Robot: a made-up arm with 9 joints. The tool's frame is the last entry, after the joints. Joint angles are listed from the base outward.
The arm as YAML. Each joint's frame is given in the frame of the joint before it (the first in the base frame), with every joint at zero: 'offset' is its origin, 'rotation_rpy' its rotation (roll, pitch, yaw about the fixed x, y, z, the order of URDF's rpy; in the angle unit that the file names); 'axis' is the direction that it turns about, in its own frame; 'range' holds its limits. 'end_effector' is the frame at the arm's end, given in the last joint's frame.
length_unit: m
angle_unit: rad
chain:
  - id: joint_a
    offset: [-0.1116, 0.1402, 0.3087]
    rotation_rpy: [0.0, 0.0, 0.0]
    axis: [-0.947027, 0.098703, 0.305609]
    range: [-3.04, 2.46]
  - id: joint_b
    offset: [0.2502, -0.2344, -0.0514]
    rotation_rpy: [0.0, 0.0, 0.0]
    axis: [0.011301, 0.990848, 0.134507]
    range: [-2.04, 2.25]
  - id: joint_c
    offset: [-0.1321, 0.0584, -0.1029]
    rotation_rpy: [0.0, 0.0, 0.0]
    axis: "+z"
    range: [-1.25, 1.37]
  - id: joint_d
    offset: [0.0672, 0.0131, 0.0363]
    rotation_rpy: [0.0, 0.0, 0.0]
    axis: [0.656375, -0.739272, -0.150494]
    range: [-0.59, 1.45]
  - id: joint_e
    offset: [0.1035, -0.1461, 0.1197]
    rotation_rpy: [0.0, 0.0, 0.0]
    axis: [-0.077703, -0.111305, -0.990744]
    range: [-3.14, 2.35]
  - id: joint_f
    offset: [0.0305, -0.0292, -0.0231]
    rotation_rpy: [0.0, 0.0, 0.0]
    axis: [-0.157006, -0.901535, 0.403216]
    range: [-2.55, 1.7]
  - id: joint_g
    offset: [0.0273, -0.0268, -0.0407]
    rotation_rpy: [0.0, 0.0, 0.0]
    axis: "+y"
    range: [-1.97, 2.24]
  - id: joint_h
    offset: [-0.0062, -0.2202, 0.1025]
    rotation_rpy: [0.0, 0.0, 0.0]
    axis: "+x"
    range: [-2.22, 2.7]
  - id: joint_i
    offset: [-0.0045, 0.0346, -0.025]
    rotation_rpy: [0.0, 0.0, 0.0]
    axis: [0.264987, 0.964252, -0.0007]
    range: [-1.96, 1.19]
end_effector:
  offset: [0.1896, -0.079, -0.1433]
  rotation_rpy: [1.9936, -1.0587, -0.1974]
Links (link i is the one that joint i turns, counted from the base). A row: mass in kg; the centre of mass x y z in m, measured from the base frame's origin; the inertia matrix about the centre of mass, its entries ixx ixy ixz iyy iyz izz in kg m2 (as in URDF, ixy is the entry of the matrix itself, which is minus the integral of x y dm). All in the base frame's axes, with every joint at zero. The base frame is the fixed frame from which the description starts. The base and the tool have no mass.
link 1: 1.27; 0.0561 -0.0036 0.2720; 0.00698 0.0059 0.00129 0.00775 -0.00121 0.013
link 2: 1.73; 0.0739 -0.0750 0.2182; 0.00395 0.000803 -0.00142 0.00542 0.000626 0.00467
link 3: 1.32; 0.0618 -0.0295 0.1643; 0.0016 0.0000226 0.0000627 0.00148 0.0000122 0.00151
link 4: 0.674; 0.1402 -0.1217 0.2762; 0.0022 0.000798 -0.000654 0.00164 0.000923 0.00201
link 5: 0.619; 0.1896 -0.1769 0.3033; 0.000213 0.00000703 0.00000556 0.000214 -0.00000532 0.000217
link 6: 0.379; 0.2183 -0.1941 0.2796; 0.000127 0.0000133 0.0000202 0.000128 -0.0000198 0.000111
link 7: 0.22; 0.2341 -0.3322 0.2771; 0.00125 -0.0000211 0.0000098 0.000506 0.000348 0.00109
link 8: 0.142; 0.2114 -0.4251 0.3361; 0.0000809 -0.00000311 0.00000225 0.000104 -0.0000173 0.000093
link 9: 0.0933; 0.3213 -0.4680 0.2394; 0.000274 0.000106 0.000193 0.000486 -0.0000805 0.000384
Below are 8 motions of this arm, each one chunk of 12 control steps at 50 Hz.
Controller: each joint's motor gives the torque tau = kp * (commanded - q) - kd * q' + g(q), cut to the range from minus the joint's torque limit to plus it. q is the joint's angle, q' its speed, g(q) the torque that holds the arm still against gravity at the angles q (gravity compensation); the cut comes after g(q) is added. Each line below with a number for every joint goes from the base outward.
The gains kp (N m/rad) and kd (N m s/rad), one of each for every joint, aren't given. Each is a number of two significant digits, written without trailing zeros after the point. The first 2 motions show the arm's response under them.
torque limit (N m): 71 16 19 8.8 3.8 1 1 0.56 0.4
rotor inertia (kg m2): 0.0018 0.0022 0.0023 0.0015 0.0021 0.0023 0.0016 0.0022 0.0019
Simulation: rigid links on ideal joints. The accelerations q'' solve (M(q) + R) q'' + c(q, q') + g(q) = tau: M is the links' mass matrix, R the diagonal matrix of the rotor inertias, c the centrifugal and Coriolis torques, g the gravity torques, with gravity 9.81 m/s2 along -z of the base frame. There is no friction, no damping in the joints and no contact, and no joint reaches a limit. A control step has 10 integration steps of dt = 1/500 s. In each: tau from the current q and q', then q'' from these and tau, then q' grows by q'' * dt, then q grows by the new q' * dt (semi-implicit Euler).
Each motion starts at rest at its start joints. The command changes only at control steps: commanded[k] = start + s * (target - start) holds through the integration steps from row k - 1 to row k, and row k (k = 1, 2, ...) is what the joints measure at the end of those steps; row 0 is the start. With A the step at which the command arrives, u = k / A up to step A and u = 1 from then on. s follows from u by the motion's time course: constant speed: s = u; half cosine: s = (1 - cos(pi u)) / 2; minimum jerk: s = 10 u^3 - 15 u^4 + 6 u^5; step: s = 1 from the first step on.
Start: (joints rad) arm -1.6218 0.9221 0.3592 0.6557 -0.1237 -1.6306 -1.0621 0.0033 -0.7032
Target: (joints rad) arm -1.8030 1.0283 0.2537 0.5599 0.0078 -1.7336 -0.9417 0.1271 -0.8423
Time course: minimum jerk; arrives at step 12
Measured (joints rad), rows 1 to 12:
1: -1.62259 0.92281 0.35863 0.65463 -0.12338 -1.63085 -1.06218 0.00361 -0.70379
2: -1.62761 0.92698 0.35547 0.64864 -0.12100 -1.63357 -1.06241 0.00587 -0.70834
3: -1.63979 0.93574 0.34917 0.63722 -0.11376 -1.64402 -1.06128 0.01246 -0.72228
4: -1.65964 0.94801 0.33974 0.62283 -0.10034 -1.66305 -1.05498 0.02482 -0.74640
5: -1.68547 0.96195 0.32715 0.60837 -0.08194 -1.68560 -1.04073 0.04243 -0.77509
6: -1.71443 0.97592 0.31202 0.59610 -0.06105 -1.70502 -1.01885 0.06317 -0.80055
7: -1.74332 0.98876 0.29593 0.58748 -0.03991 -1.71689 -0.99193 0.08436 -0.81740
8: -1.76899 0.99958 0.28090 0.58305 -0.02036 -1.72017 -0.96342 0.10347 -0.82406
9: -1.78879 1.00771 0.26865 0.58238 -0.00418 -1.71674 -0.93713 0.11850 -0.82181
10: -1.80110 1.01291 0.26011 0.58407 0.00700 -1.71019 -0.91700 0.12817 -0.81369
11: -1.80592 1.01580 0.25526 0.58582 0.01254 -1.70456 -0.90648 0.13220 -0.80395
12: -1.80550 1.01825 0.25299 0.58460 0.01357 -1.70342 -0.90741 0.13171 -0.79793
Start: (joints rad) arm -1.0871 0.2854 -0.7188 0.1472 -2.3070 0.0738 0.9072 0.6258 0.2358
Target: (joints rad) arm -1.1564 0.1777 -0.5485 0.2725 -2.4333 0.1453 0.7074 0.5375 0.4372
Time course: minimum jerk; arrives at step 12
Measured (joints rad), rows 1 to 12:
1: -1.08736 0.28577 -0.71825 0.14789 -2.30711 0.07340 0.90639 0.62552 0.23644
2: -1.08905 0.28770 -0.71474 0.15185 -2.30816 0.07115 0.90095 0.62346 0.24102
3: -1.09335 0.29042 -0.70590 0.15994 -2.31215 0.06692 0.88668 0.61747 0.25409
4: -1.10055 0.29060 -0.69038 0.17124 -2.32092 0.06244 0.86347 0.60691 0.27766
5: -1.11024 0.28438 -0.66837 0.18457 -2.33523 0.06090 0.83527 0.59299 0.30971
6: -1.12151 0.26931 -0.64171 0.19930 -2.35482 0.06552 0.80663 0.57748 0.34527
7: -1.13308 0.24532 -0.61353 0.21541 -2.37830 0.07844 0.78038 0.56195 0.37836
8: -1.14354 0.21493 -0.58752 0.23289 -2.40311 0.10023 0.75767 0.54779 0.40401
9: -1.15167 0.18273 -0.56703 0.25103 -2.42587 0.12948 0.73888 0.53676 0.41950
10: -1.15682 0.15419 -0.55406 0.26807 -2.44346 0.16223 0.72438 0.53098 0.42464
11: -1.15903 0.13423 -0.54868 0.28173 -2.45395 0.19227 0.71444 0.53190 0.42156
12: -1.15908 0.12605 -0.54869 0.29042 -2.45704 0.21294 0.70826 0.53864 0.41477
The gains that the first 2 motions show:
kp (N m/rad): 1400 49 250 71 33 8.6 9.6 7.4 4.8
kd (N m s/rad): 11 0.69 3.7 0.85 0.32 0.094 0.098 0.077 0.063
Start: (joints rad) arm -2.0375 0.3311 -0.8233 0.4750 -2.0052 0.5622 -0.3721 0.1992 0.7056
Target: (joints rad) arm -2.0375 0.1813 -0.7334 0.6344 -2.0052 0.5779 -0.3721 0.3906 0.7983
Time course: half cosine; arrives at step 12
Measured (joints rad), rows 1 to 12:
1: -2.03740 0.33105 -0.82209 0.47675 -2.00479 0.56108 -0.37297 0.20011 0.70649
2: -2.03710 0.33019 -0.81820 0.48224 -2.00352 0.55837 -0.37487 0.20440 0.70982
3: -2.03668 0.32704 -0.81147 0.49171 -2.00175 0.55564 -0.37635 0.21480 0.71658
4: -2.03629 0.32004 -0.80232 0.50500 -2.00042 0.55432 -0.37666 0.23266 0.72704
5: -2.03603 0.30794 -0.79145 0.52187 -2.00047 0.55520 -0.37603 0.25735 0.74042
6: -2.03599 0.29021 -0.77975 0.54176 -2.00221 0.55874 -0.37488 0.28651 0.75497
7: -2.03620 0.26723 -0.76813 0.56372 -2.00510 0.56501 -0.37337 0.31691 0.76843
8: -2.03664 0.24029 -0.75744 0.58642 -2.00813 0.57348 -0.37146 0.34534 0.77893
9: -2.03728 0.21151 -0.74842 0.60822 -2.01037 0.58283 -0.36922 0.36931 0.78555
10: -2.03806 0.18348 -0.74166 0.62728 -2.01134 0.59132 -0.36696 0.38742 0.78856
11: -2.03889 0.15902 -0.73750 0.64182 -2.01111 0.59735 -0.36510 0.39918 0.78903
12: -2.03965 0.14075 -0.73613 0.65035 -2.01010 0.60001 -0.36397 0.40449 0.78814

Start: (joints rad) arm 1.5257 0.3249 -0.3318 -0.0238 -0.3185 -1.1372 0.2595 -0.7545 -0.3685
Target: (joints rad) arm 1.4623 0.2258 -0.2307 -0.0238 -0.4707 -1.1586 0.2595 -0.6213 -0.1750
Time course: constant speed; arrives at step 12
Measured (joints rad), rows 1 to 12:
1: 1.52267 0.32548 -0.32835 -0.02161 -0.32111 -1.14693 0.24825 -0.75088 -0.36097
2: 1.51628 0.32251 -0.32174 -0.02087 -0.32839 -1.16272 0.23741 -0.74067 -0.34305
3: 1.50953 0.31248 -0.31294 -0.02148 -0.34004 -1.17432 0.24321 -0.72508 -0.31731
4: 1.50359 0.29756 -0.30329 -0.02206 -0.35579 -1.17786 0.26129 -0.70691 -0.28866
5: 1.49798 0.28252 -0.29371 -0.02201 -0.37360 -1.17429 0.27667 -0.68979 -0.26307
6: 1.49240 0.27040 -0.28450 -0.02159 -0.39091 -1.16599 0.28056 -0.67694 -0.24551
7: 1.48709 0.26163 -0.27561 -0.02136 -0.40676 -1.15588 0.27429 -0.66922 -0.23748
8: 1.48214 0.25519 -0.26682 -0.02173 -0.42168 -1.14680 0.26381 -0.66459 -0.23597
9: 1.47732 0.24972 -0.25788 -0.02280 -0.43640 -1.14051 0.25454 -0.65960 -0.23512
10: 1.47231 0.24406 -0.24868 -0.02430 -0.45119 -1.13730 0.24976 -0.65156 -0.22947
11: 1.46703 0.23752 -0.23938 -0.02572 -0.46587 -1.13671 0.25034 -0.63988 -0.21648
12: 1.46158 0.22997 -0.23026 -0.02659 -0.47996 -1.13825 0.25479 -0.62583 -0.19698

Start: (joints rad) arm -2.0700 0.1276 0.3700 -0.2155 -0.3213 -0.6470 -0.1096 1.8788 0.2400
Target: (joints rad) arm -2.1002 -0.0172 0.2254 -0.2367 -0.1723 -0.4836 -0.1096 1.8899 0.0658
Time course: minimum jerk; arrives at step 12
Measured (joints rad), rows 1 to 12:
1: -2.07012 0.12752 0.36965 -0.21604 -0.32116 -0.64624 -0.10931 1.87880 0.23988
2: -2.07092 0.12687 0.36737 -0.21917 -0.32008 -0.64104 -0.10720 1.87880 0.23863
3: -2.07291 0.12456 0.36150 -0.22551 -0.31677 -0.62685 -0.10124 1.87876 0.23330
4: -2.07614 0.11915 0.35089 -0.23366 -0.31025 -0.60212 -0.09103 1.87883 0.22019
5: -2.08036 0.10929 0.33524 -0.24137 -0.29950 -0.56971 -0.07833 1.87938 0.19731
6: -2.08514 0.09408 0.31524 -0.24671 -0.28339 -0.53582 -0.06665 1.88076 0.16564
7: -2.08994 0.07328 0.29249 -0.24843 -0.26120 -0.50746 -0.06028 1.88309 0.12888
8: -2.09421 0.04745 0.26915 -0.24597 -0.23335 -0.48978 -0.06299 1.88621 0.09220
9: -2.09753 0.01815 0.24757 -0.23944 -0.20176 -0.48474 -0.07679 1.88974 0.06094
10: -2.09972 -0.01210 0.22980 -0.22971 -0.16977 -0.49102 -0.10106 1.89327 0.03962
11: -2.10084 -0.03991 0.21719 -0.21863 -0.14143 -0.50473 -0.13215 1.89645 0.03124
12: -2.10123 -0.06171 0.20989 -0.20914 -0.12055 -0.51978 -0.16342 1.89900 0.03631

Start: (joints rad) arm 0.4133 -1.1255 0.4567 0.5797 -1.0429 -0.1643 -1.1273 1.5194 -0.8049
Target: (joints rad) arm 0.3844 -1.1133 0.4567 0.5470 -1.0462 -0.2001 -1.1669 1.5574 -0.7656
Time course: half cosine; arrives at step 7
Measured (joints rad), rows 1 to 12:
1: 0.41201 -1.12568 0.45696 0.57786 -1.04335 -0.16426 -1.12872 1.52028 -0.80507
2: 0.40796 -1.12594 0.45757 0.57242 -1.04522 -0.16512 -1.13321 1.52384 -0.80446
3: 0.40181 -1.12558 0.45813 0.56489 -1.04845 -0.16851 -1.13981 1.53092 -0.80030
4: 0.39512 -1.12398 0.45831 0.55749 -1.05140 -0.17502 -1.14667 1.54058 -0.79065
5: 0.38917 -1.12105 0.45802 0.55156 -1.05238 -0.18420 -1.15315 1.55054 -0.77649
6: 0.38507 -1.11715 0.45728 0.54816 -1.05068 -0.19486 -1.15929 1.55828 -0.76150
7: 0.38365 -1.11295 0.45619 0.54808 -1.04647 -0.20494 -1.16470 1.56195 -0.75052
8: 0.38390 -1.10943 0.45519 0.54960 -1.04115 -0.21184 -1.16967 1.56163 -0.74770
9: 0.38405 -1.10731 0.45467 0.55032 -1.03717 -0.21450 -1.17460 1.55938 -0.75367
10: 0.38397 -1.10650 0.45455 0.55039 -1.03602 -0.21382 -1.17796 1.55720 -0.76437
11: 0.38401 -1.10673 0.45474 0.55024 -1.03731 -0.21081 -1.17813 1.55597 -0.77416
12: 0.38415 -1.10780 0.45524 0.54958 -1.04005 -0.20657 -1.17538 1.55566 -0.77908

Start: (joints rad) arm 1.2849 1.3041 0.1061 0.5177 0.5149 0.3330 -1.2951 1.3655 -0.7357
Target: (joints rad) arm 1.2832 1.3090 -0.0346 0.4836 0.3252 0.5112 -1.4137 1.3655 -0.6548
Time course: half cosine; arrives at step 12
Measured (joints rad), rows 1 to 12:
1: 1.28474 1.30438 0.10468 0.51686 0.51269 0.33196 -1.29732 1.36546 -0.73524
2: 1.28441 1.30510 0.09966 0.51460 0.50484 0.33096 -1.30366 1.36537 -0.73310
3: 1.28415 1.30606 0.09018 0.51159 0.49048 0.33537 -1.31277 1.36529 -0.72806
4: 1.28405 1.30709 0.07638 0.50836 0.47081 0.35002 -1.32339 1.36532 -0.71985
5: 1.28404 1.30800 0.05920 0.50498 0.44743 0.37547 -1.33579 1.36552 -0.70910
6: 1.28407 1.30855 0.04016 0.50137 0.42194 0.40835 -1.35054 1.36585 -0.69701
7: 1.28408 1.30857 0.02093 0.49757 0.39599 0.44362 -1.36722 1.36617 -0.68487
8: 1.28400 1.30807 0.00304 0.49380 0.37133 0.47668 -1.38414 1.36631 -0.67382
9: 1.28385 1.30722 -0.01230 0.49037 0.34967 0.50431 -1.39917 1.36618 -0.66473
10: 1.28367 1.30630 -0.02419 0.48759 0.33269 0.52477 -1.41060 1.36579 -0.65813
11: 1.28354 1.30559 -0.03200 0.48566 0.32184 0.53738 -1.41747 1.36529 -0.65426
12: 1.28349 1.30526 -0.03533 0.48475 0.31811 0.54195 -1.41947 1.36490 -0.65311

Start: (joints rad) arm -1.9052 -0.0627 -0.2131 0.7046 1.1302 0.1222 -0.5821 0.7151 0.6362
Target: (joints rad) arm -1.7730 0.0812 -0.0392 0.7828 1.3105 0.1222 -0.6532 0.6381 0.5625
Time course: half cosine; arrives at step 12
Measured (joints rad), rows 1 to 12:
1: -1.90336 -0.06280 -0.21166 0.70829 1.13363 0.12399 -0.58027 0.71462 0.63495
2: -1.89735 -0.06257 -0.20635 0.71862 1.14373 0.12665 -0.57987 0.71150 0.63141
3: -1.88711 -0.06058 -0.19558 0.73247 1.15953 0.12584 -0.58838 0.70333 0.62618
4: -1.87342 -0.05524 -0.17893 0.74601 1.17968 0.12057 -0.60539 0.69033 0.61987
5: -1.85711 -0.04517 -0.15747 0.75691 1.20247 0.11299 -0.62418 0.67525 0.61299
6: -1.83928 -0.02905 -0.13331 0.76403 1.22544 0.10633 -0.63846 0.66165 0.60623
7: -1.82122 -0.00623 -0.10874 0.76716 1.24655 0.10368 -0.64556 0.65218 0.59987
8: -1.80421 0.02257 -0.08577 0.76675 1.26480 0.10666 -0.64646 0.64760 0.59332
9: -1.78943 0.05488 -0.06600 0.76354 1.28004 0.11470 -0.64396 0.64699 0.58526
10: -1.77794 0.08687 -0.05064 0.75845 1.29234 0.12537 -0.64075 0.64867 0.57471
11: -1.77059 0.11419 -0.04051 0.75248 1.30140 0.13546 -0.63831 0.65124 0.56215
12: -1.76799 0.13297 -0.03620 0.74663 1.30633 0.14239 -0.63680 0.65409 0.54983

